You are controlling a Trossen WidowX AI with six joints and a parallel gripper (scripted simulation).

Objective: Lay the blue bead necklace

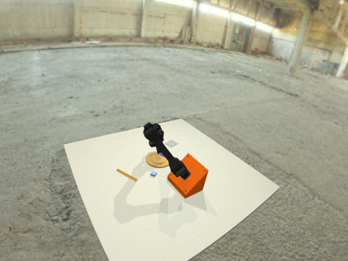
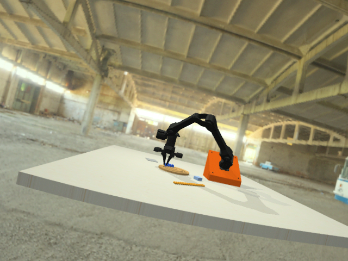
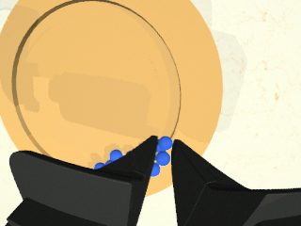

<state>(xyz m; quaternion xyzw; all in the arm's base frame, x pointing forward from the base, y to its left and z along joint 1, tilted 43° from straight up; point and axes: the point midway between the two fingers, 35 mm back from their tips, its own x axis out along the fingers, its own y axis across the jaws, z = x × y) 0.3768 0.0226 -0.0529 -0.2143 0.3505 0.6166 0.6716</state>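
The round tan bead board lies 60 mm behind my gripper tip, 30 mm to the left of it and 10 mm below it. From my gripper tip the other things lie so: flat grey tile (100 mm ahead, 200 mm to the right, 20 mm below); small light-blue block (200 mm behind, 150 mm to the left, 10 mm below).
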